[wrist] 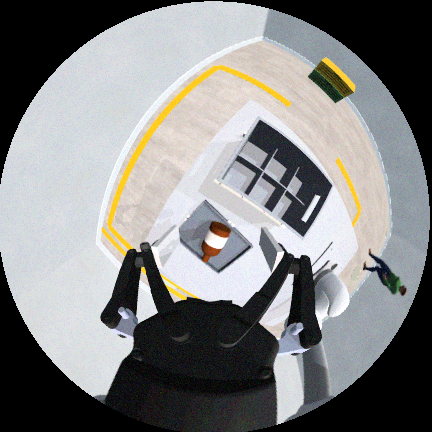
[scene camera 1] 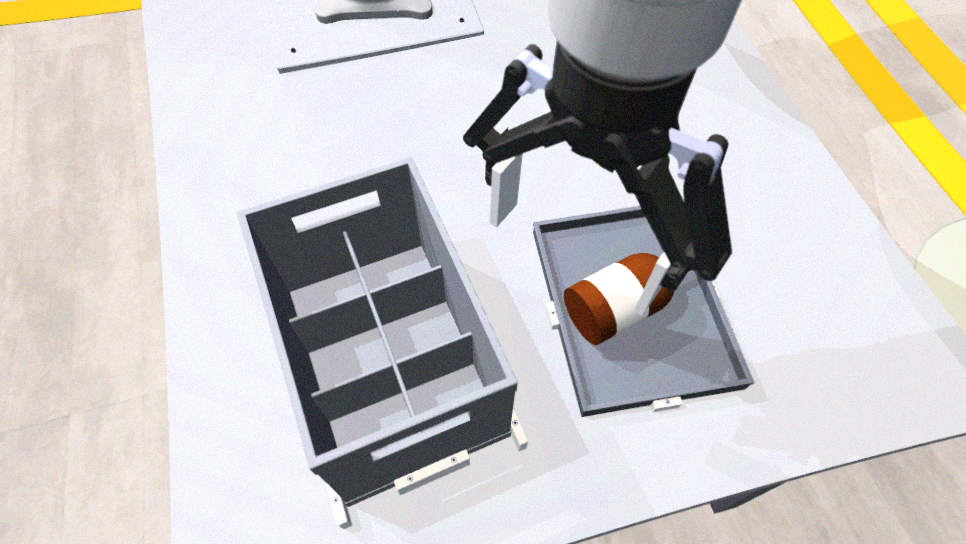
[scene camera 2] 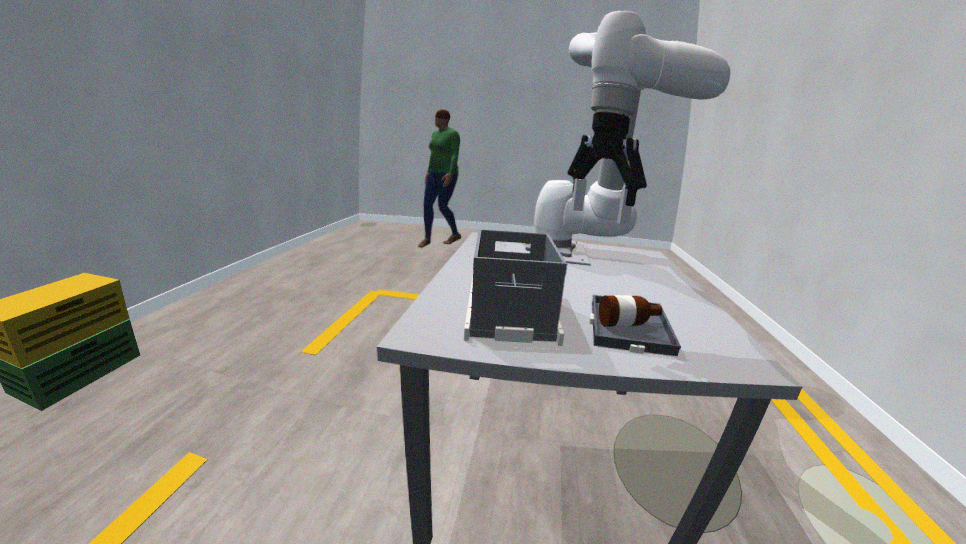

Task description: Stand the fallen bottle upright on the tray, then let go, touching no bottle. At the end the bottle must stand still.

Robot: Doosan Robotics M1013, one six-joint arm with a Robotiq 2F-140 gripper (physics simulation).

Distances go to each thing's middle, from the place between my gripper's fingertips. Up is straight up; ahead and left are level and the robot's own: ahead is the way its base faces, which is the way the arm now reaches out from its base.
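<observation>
Position of my hand relative to the brown bottle (scene camera 1: pixel 602 305): 80 mm past the bottle, 110 mm to the right of it, 230 mm above it.
</observation>
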